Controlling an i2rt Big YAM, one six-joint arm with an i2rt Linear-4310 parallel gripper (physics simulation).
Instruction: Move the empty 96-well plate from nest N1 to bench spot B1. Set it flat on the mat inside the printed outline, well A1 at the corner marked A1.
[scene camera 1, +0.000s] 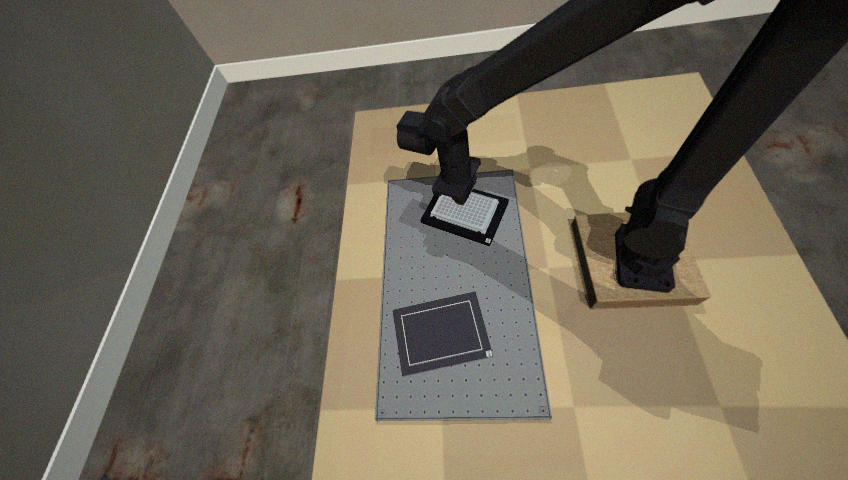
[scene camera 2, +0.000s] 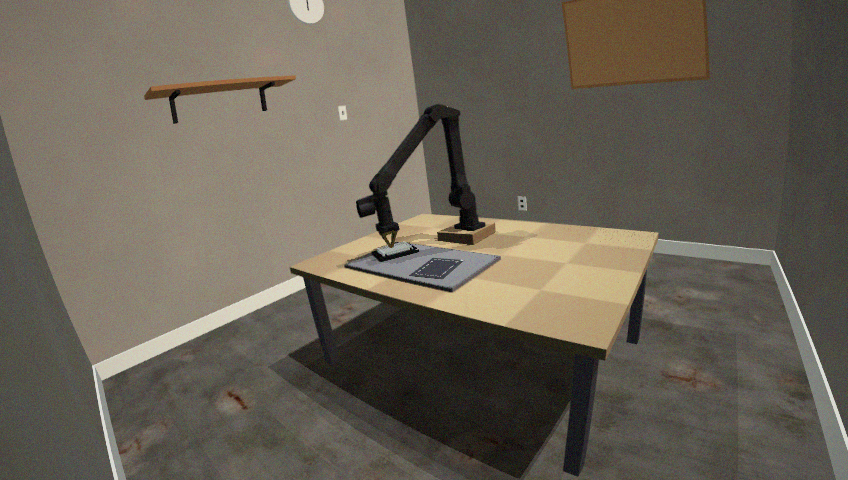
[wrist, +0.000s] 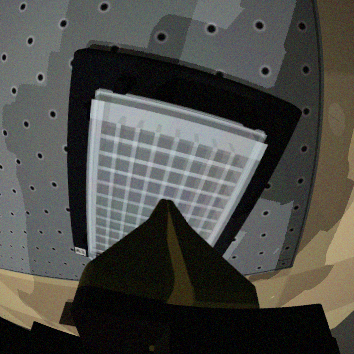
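Pixels of known places: gripper, fingertip midpoint: (scene camera 1: 460, 203) (scene camera 2: 391, 247) (wrist: 163, 207); arm's base, link origin: (scene camera 1: 641, 260) (scene camera 2: 469, 227).
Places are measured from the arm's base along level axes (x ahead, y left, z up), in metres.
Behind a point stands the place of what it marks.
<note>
The pale 96-well plate (scene camera 1: 467, 215) @(x 0.333, y -0.065, z -0.005 m) (scene camera 2: 402, 249) @(x 0.336, y -0.041, z -0.008 m) (wrist: 165, 165) @(x 0.379, y -0.094, z -0.004 m) lies in the black nest (scene camera 1: 493, 223) @(x 0.277, y -0.059, z -0.018 m) (scene camera 2: 397, 256) @(x 0.370, y -0.031, z -0.024 m) (wrist: 190, 90) @(x 0.413, y -0.105, z -0.017 m) at the far end of the grey board. A small white label (scene camera 1: 487, 240) @(x 0.285, y -0.016, z -0.017 m) (wrist: 80, 251) @(x 0.283, y -0.016, z -0.017 m) marks one nest corner. My gripper (scene camera 2: 390, 246) @(x 0.352, y -0.092, z -0.004 m) (wrist: 163, 207) @(x 0.352, y -0.092, z -0.004 m) is shut, with its fingertips together over the plate's middle and nothing visible between them. Whether the tips touch the plate is unclear. The dark mat (scene camera 1: 441, 334) @(x 0.348, y 0.190, z -0.027 m) (scene camera 2: 437, 268) @(x 0.358, y 0.194, z -0.027 m) with its printed white outline (scene camera 1: 435, 308) @(x 0.369, y 0.142, z -0.027 m) lies on the nearer part of the board, with a corner label (scene camera 1: 489, 353) @(x 0.256, y 0.210, z -0.027 m).
The perforated grey board (scene camera 1: 416, 267) @(x 0.425, y 0.060, z -0.029 m) (scene camera 2: 476, 256) @(x 0.197, y 0.225, z -0.029 m) lies on the checkered wooden table (scene camera 1: 773, 237) @(x -0.249, y -0.102, z -0.042 m) (scene camera 2: 601, 249) @(x -0.128, y 0.566, z -0.042 m). The arm's base stands on a wooden block (scene camera 1: 693, 286) @(x -0.078, y 0.041, z 0.002 m) (scene camera 2: 455, 236) @(x 0.096, y 0.008, z -0.014 m) beside the board. A wall shelf (scene camera 2: 220, 86) hangs behind the table.
</note>
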